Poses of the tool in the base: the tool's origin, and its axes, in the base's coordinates. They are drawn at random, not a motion.
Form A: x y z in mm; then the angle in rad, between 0 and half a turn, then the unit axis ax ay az.
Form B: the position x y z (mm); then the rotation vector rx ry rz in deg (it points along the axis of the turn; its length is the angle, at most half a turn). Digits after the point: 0 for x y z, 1 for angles.
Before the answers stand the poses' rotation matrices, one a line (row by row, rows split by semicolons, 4 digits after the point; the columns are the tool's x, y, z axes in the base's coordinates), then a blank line. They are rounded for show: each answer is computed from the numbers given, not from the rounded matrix.
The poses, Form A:
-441 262 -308 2.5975 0.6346 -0.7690 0.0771
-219 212 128 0.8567 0.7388 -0.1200 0.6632
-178 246 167 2.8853 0.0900 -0.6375 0.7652
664 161 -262 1.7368 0.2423 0.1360 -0.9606
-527 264 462 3.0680 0.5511 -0.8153 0.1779
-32 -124 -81 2.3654 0.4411 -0.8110 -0.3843
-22 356 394 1.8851 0.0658 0.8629 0.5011
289 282 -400 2.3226 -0.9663 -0.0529 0.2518
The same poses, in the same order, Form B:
-0.1083 -0.9454 -0.3073; -0.8656 0.2417 -0.4385; 0.4889 0.2185 -0.8446
0.8433 -0.5317 0.0784; 0.4706 0.6599 -0.5857; 0.2597 0.5308 0.8067
-0.9514 -0.3068 -0.0261; 0.0811 -0.1678 -0.9825; 0.2971 -0.9368 0.1846
-0.0968 0.9858 -0.1371; -0.9090 -0.1437 -0.3912; -0.4054 0.0867 0.9100
-0.3907 -0.9104 0.1359; -0.8843 0.3302 -0.3302; 0.2557 -0.2492 -0.9341
-0.3802 -0.3438 -0.8587; -0.8823 0.4135 0.2251; 0.2777 0.8431 -0.4605
-0.3035 -0.4022 0.8638; 0.5509 0.6656 0.5035; -0.7775 0.6286 0.0196
0.8886 -0.0979 -0.4482; 0.2700 -0.6782 0.6834; -0.3709 -0.7283 -0.5762

-441 262 -308 94.4 -114.4 11.5
-219 212 128 36.3 -5.9 32.6
-178 246 167 14.9 -105.4 126.5
664 161 -262 24.1 13.5 -95.6
-527 264 462 96.9 -143.3 31.3
-32 -124 -81 59.8 -109.9 -52.1
-22 356 394 7.1 93.2 54.1
289 282 -400 -128.6 -7.0 33.5

